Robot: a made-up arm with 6 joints. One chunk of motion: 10 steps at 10 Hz.
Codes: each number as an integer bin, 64 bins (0 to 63) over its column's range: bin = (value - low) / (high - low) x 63, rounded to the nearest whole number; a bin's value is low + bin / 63 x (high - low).
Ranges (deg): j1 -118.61..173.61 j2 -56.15..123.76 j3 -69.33..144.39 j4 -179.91..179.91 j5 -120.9..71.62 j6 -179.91..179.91
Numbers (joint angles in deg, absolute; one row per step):
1: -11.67 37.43 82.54 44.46 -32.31 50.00
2: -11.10 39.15 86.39 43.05 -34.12 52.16
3: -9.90 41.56 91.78 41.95 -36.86 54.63
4: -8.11 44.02 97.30 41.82 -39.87 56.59
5: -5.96 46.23 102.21 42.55 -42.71 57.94
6: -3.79 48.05 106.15 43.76 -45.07 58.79
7: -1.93 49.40 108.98 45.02 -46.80 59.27
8: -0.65 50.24 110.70 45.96 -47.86 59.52
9: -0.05 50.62 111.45 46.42 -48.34 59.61
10: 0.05 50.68 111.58 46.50 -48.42 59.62
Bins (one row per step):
1: 23 33 45 39 29 40
2: 23 33 46 39 28 41
3: 23 34 47 39 28 41
4: 24 35 49 39 27 41
5: 24 36 51 39 26 42
6: 25 36 52 39 25 42
7: 25 37 53 39 24 42
8: 25 37 53 40 24 42
9: 26 37 53 40 24 42
10: 26 37 53 40 24 42

